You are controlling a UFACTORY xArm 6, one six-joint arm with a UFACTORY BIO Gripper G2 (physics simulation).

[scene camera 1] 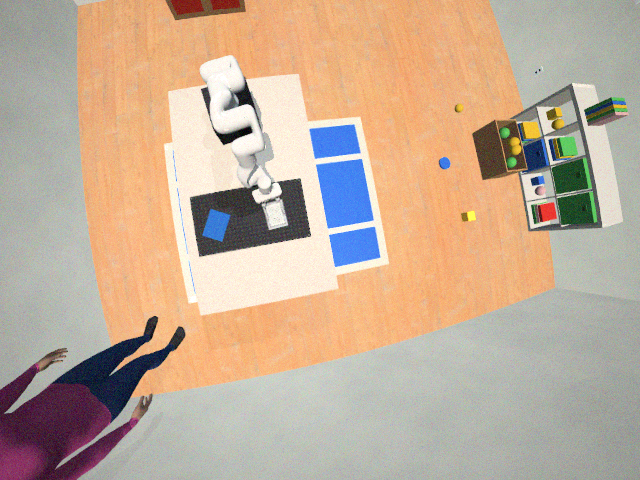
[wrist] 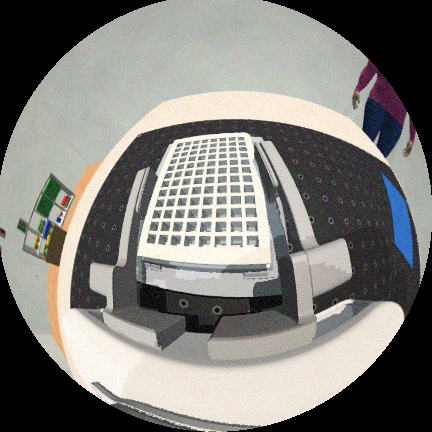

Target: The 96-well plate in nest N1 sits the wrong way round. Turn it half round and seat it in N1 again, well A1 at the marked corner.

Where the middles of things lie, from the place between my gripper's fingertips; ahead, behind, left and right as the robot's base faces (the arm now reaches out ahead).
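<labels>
You'd find my gripper 2 cm past the light grey nest (wrist: 208,281), and it's 2 cm above the nest as well. Then there's the white 96-well plate (wrist: 207,209), which is 2 cm behind my hand and 1 cm below it.
</labels>
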